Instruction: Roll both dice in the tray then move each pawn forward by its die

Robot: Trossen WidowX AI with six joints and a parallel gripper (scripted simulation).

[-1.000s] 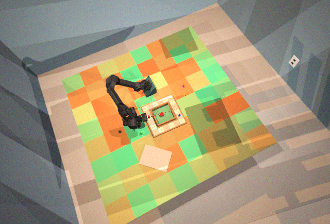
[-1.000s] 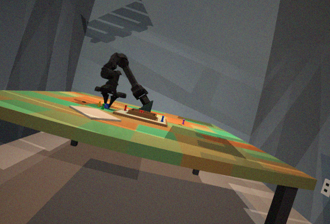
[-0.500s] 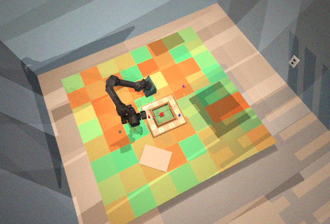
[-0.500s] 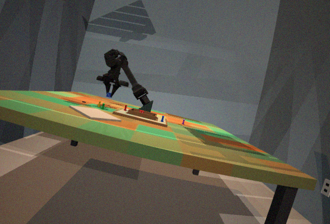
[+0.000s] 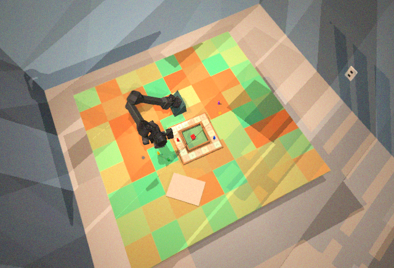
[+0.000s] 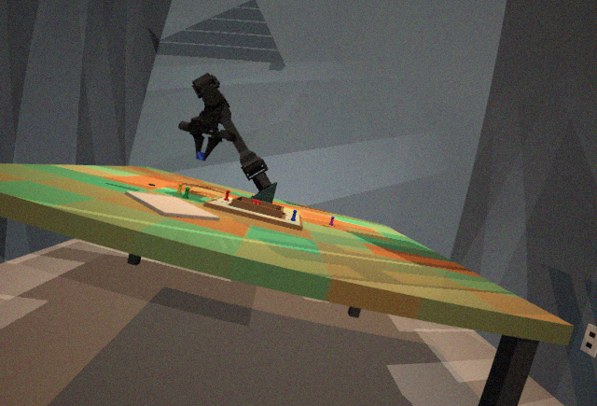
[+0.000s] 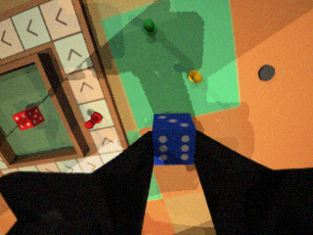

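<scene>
My gripper tip is 10 mm short of the red pawn, 110 mm to the right of it and 100 mm above it. Round my gripper tip: yellow pawn: 10 mm ahead, 40 mm to the right, 110 mm below; then green pawn: 90 mm ahead, 10 mm to the right, 110 mm below; then dark disc: 30 mm behind, 140 mm to the right, 130 mm below.
</scene>
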